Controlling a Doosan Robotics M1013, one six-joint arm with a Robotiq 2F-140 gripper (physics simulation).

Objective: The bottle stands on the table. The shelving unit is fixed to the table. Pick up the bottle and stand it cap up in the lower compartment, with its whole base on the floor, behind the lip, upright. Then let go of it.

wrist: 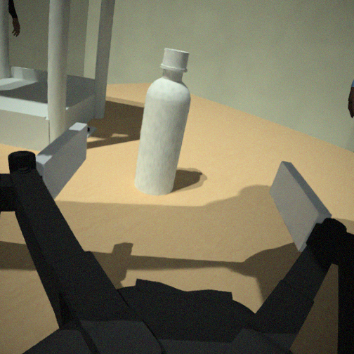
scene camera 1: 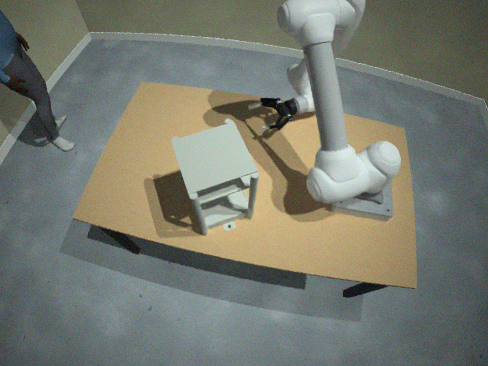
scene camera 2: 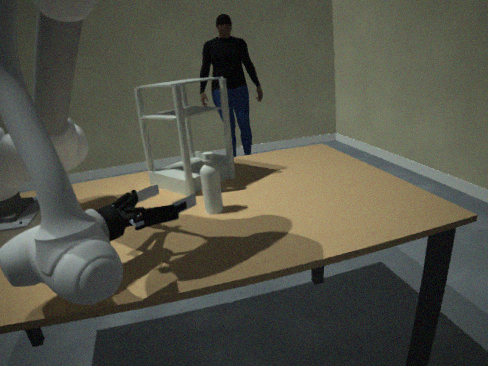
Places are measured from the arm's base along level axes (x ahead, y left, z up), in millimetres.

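Where they show: gripper, fingertip midpoint: (scene camera 1: 255, 117) (scene camera 2: 175, 193).
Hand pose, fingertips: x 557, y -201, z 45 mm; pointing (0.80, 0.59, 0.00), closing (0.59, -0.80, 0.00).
After its pixels a point has its place.
The white bottle (scene camera 2: 212, 190) @(x 661, y -123, z 8 mm) (wrist: 162, 135) stands upright, cap up, on the table (scene camera 1: 350, 250) @(x 26, y 305, z -66 mm) (scene camera 2: 360, 200) @(x 1078, y -214, z -66 mm) (wrist: 225, 150), close beside the shelving unit (scene camera 1: 215, 157) @(x 617, y 218, z 303 mm) (scene camera 2: 181, 135) @(x 605, y 50, z 142 mm) (wrist: 58, 65). It does not show in scene camera 1. The pale unit has corner posts, a top, a middle shelf and a low compartment with raised edges; part of its lower floor shows shaded in the wrist view. My gripper (scene camera 1: 260, 117) @(x 557, y -201, z 45 mm) (scene camera 2: 173, 195) @(x 557, y -201, z 45 mm) (wrist: 182, 159) is open and empty, low over the table and tilted toward the bottle. In the wrist view the bottle appears between the spread fingers, beyond their tips.
The unit's posts rise just left of the bottle in the wrist view. The arm's base plate (scene camera 1: 365, 207) @(x -7, y 120, z -3 mm) is at the right of the table in scene camera 1. One person (scene camera 1: 30, 75) stands beyond the table's left end, another (scene camera 2: 227, 65) behind the unit in scene camera 2.
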